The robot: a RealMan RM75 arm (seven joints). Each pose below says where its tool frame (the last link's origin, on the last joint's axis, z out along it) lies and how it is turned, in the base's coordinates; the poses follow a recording.
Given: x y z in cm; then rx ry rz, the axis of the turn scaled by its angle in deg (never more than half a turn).
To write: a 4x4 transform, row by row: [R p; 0 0 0 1], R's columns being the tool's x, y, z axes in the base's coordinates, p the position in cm. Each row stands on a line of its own. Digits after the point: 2 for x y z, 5 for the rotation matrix.
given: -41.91, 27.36, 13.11, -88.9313, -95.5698, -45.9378
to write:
-0.02603, 0.99598, -0.08576, -41.91
0.55515, 0.08574, 0.82732, 27.36
0.83134, -0.02608, -0.55515, 13.11
0, 0, 0, 1

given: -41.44, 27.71, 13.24, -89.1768, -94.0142, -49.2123
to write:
-0.02579, 0.99848, -0.04866, -41.44
0.52900, 0.05493, 0.84684, 27.71
0.84823, -0.00390, -0.52962, 13.24
0, 0, 0, 1

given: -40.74, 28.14, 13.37, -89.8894, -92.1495, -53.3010
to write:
-0.02654, 0.99964, 0.00298, -40.74
0.50101, 0.01073, 0.86537, 28.14
0.86503, 0.02446, -0.50112, 13.37
0, 0, 0, 1

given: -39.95, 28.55, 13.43, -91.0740, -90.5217, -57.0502
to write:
-0.02741, 0.99802, 0.05658, -39.95
0.48162, -0.03641, 0.87562, 28.55
0.87595, 0.05125, -0.47967, 13.43
0, 0, 0, 1

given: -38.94, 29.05, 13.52, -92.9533, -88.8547, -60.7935
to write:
-0.02585, 0.99273, 0.11757, -38.94
0.46924, -0.09180, 0.87829, 29.05
0.88269, 0.07787, -0.46345, 13.52
0, 0, 0, 1

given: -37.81, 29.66, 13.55, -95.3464, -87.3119, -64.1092
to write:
-0.02105, 0.98364, 0.17891, -37.81
0.46523, -0.14876, 0.87260, 29.66
0.88494, 0.10160, -0.45449, 13.55
0, 0, 0, 1

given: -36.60, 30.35, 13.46, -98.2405, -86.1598, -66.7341
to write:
-0.01293, 0.97144, 0.23695, -36.60
0.47235, -0.20292, 0.85774, 30.35
0.88132, 0.12302, -0.45623, 13.46
0, 0, 0, 1

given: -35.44, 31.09, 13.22, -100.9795, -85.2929, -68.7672
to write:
-0.00416, 0.95820, 0.28606, -35.44
0.48278, -0.24859, 0.83972, 31.09
0.87573, 0.14159, -0.46157, 13.22
0, 0, 0, 1

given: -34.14, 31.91, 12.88, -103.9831, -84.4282, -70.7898
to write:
0.00629, 0.94162, 0.33663, -34.14
0.49568, -0.29531, 0.81676, 31.91
0.86848, 0.16172, -0.46859, 12.88
0, 0, 0, 1

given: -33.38, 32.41, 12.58, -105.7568, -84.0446, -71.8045
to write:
0.01276, 0.93132, 0.36398, -33.38
0.50491, -0.32019, 0.80159, 32.41
0.86308, 0.17355, -0.47431, 12.58
0, 0, 0, 1

